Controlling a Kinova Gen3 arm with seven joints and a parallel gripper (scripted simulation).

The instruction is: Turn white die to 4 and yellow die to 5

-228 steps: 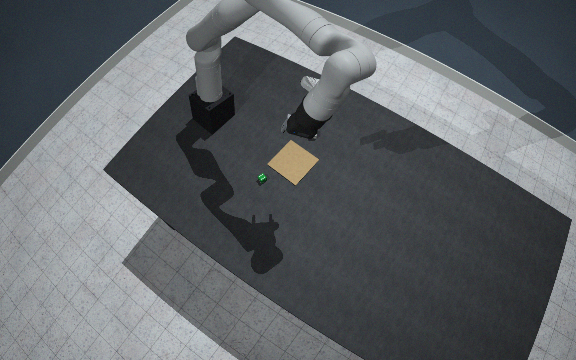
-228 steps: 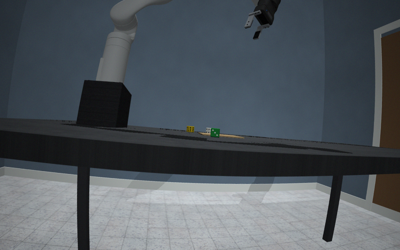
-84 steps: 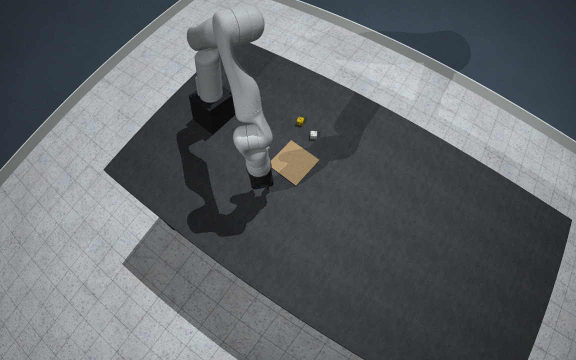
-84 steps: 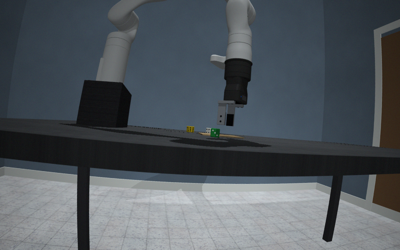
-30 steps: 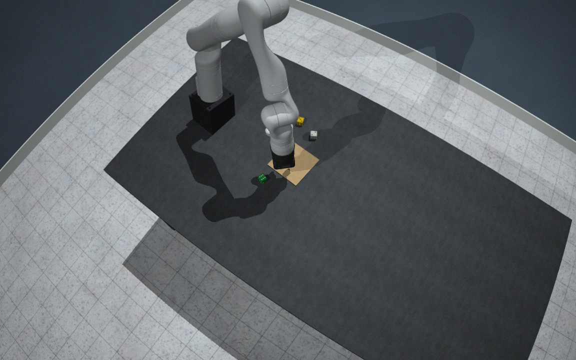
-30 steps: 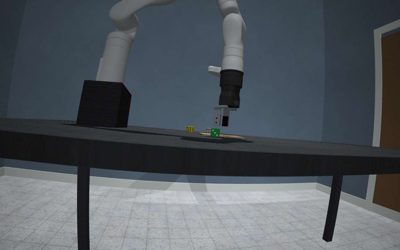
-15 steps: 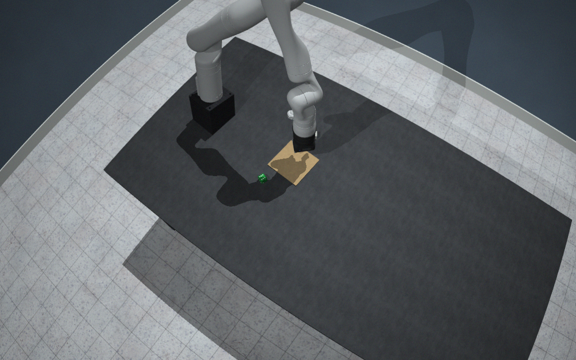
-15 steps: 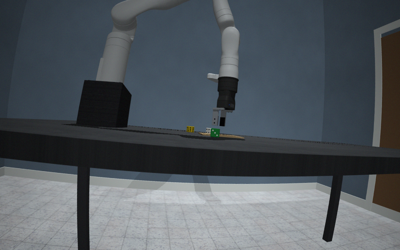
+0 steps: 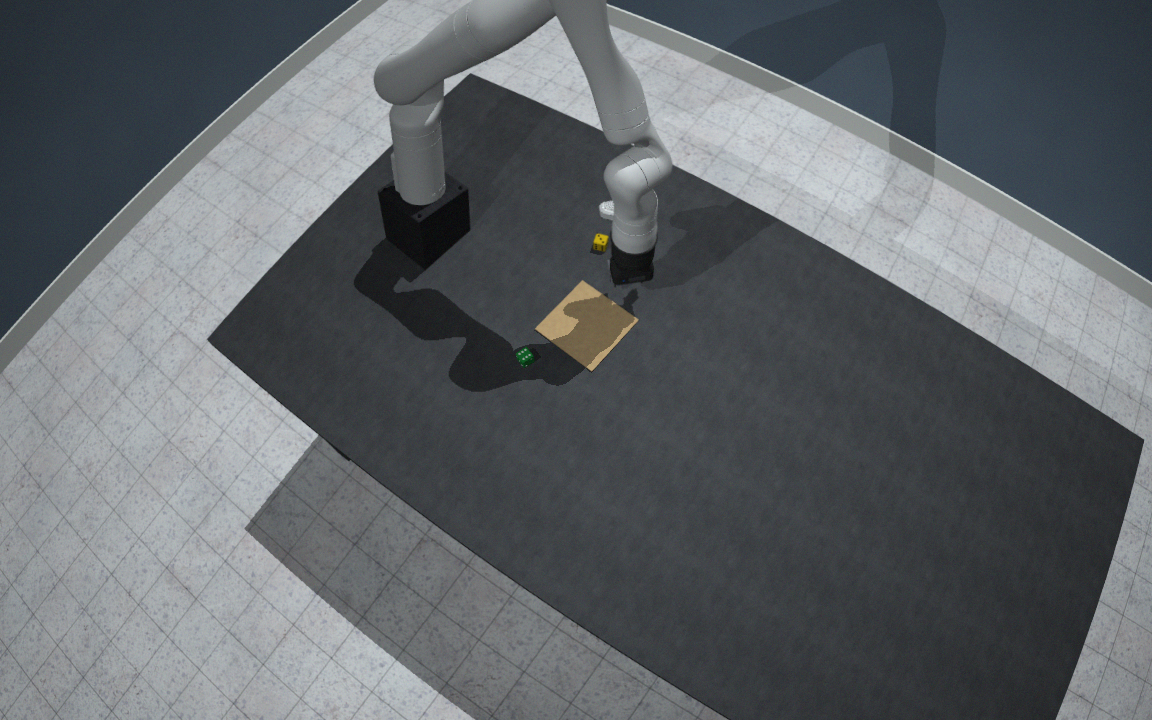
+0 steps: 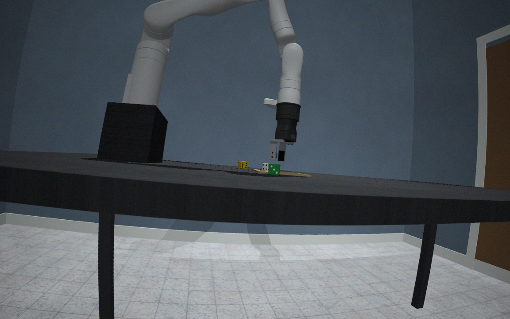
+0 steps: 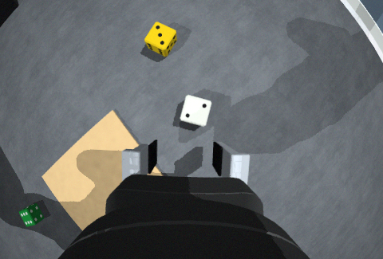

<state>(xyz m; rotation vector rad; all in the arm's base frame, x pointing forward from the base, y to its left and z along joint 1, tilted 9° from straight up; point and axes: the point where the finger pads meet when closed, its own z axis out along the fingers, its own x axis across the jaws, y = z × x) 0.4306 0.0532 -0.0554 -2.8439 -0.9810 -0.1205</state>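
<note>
Right now the white die is 20 mm behind my hand, 40 mm to the left of it and 40 mm below it. The rest, counted from my hand: green die: 100 mm behind, 220 mm to the right, 40 mm below; yellow die: 90 mm behind, 70 mm to the left, 40 mm below; tan mat: 30 mm behind, 100 mm to the right, 50 mm below.
</note>
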